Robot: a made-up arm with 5 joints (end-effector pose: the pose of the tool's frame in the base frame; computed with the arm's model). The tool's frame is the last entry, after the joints. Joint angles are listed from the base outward.
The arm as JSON. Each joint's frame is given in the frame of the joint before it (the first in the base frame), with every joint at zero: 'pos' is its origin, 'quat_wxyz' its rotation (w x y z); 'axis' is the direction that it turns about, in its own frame. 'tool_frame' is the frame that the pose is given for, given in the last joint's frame.
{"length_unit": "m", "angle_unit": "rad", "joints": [
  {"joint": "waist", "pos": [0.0, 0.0, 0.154], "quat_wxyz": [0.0, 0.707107, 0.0, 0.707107], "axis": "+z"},
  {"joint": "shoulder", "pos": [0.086, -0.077, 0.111], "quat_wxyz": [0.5, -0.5, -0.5, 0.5], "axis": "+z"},
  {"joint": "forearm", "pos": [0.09, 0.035, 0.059], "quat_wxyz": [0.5, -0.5, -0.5, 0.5], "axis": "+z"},
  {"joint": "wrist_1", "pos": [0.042, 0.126, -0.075], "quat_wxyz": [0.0, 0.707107, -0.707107, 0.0], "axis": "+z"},
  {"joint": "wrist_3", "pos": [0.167, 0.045, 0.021], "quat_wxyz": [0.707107, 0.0, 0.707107, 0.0], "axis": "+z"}
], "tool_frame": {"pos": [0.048, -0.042, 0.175], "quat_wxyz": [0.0, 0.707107, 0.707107, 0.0]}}
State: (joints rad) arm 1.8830 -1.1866 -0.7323 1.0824 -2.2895
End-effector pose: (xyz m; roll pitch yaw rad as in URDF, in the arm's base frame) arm 0.4067 -0.2446 0.2259 2.9523 -0.6498 2.5006
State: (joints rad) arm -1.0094 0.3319 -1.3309 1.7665 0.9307
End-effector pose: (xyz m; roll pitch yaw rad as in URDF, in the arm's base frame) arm -0.1284 0.3204 0.3215 -2.2455 -0.5136 -2.8169
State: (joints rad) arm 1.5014 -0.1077 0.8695 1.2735 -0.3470
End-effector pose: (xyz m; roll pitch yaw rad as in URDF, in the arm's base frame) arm 0.2854 0.1737 0.0816 1.5465 -0.4731 -0.3906
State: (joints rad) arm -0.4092 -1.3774 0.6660 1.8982 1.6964
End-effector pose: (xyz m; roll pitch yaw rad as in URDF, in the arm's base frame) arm 0.3287 0.4247 0.1123 0.8324 0.0163 -0.2625
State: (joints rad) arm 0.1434 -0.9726 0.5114 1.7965 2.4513
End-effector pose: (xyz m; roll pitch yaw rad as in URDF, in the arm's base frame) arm 0.4695 0.2284 0.3533 1.2851 0.9427 -0.8132
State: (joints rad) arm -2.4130 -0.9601 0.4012 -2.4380 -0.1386
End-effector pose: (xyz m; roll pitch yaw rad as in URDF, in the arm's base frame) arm 0.1585 0.4037 -0.1382 -0.7185 -0.7519 2.6844
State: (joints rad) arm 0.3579 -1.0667 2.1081 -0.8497 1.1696
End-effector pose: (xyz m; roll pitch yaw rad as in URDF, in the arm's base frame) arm 0.2046 -0.1309 0.4483 -2.7382 0.3473 -0.8499
